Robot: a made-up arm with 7 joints.
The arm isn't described. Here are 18 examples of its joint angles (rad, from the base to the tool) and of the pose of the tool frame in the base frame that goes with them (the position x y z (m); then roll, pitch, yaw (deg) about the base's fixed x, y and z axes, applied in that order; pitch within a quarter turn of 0, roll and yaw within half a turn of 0).
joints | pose
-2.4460 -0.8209 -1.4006 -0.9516 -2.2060 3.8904 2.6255 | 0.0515 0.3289 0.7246 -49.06 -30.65 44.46
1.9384 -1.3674 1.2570 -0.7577 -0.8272 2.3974 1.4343 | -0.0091 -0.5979 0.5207 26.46 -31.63 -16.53
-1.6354 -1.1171 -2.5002 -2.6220 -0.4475 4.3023 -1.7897 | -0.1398 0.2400 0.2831 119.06 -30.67 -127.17
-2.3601 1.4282 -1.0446 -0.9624 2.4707 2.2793 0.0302 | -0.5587 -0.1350 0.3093 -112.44 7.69 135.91
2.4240 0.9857 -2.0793 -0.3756 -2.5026 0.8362 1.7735 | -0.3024 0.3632 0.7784 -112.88 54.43 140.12
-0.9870 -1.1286 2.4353 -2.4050 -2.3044 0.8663 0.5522 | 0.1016 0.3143 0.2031 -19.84 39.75 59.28
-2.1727 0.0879 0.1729 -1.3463 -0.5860 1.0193 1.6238 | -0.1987 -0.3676 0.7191 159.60 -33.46 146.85
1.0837 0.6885 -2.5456 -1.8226 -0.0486 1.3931 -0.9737 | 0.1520 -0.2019 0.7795 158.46 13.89 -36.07
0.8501 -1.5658 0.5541 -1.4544 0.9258 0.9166 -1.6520 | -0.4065 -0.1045 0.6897 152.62 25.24 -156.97
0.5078 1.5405 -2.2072 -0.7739 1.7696 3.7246 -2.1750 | 0.4617 0.1191 0.5584 17.38 28.03 39.70
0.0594 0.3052 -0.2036 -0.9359 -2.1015 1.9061 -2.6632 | 0.4561 -0.0156 0.7720 -46.08 28.75 -151.75
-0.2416 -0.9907 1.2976 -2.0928 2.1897 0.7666 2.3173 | -0.0428 0.4087 0.5417 100.85 30.24 -83.32
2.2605 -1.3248 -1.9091 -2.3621 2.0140 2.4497 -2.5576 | 0.2931 0.0805 0.2491 -76.54 -28.85 -31.82
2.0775 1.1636 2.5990 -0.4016 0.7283 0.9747 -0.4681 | -0.2894 0.3789 0.7661 62.93 -58.85 70.11
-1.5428 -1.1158 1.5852 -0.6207 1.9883 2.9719 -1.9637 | 0.2029 0.4412 0.6638 76.52 -15.63 153.38
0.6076 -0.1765 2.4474 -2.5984 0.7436 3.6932 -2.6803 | -0.2924 0.0544 0.4968 138.63 38.70 -90.62
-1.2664 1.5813 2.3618 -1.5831 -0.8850 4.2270 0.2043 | 0.2681 -0.2958 0.5818 -23.97 27.28 -131.98
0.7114 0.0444 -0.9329 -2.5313 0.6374 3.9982 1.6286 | 0.2618 -0.0833 0.5492 -102.07 20.65 -134.75
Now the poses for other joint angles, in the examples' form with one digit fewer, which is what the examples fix.
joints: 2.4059 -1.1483 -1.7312 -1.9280 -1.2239 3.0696 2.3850
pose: 0.418 0.104 0.502 -118.2 42.6 -46.6
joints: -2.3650 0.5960 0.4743 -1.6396 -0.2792 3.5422 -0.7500
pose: -0.203 -0.423 0.551 106.1 -47.5 -25.1
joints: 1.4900 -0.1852 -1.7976 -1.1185 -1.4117 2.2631 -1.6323
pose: 0.325 -0.142 0.843 89.5 63.1 21.0
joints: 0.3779 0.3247 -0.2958 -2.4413 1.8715 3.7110 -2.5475
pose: 0.280 -0.029 0.446 143.2 10.3 35.2
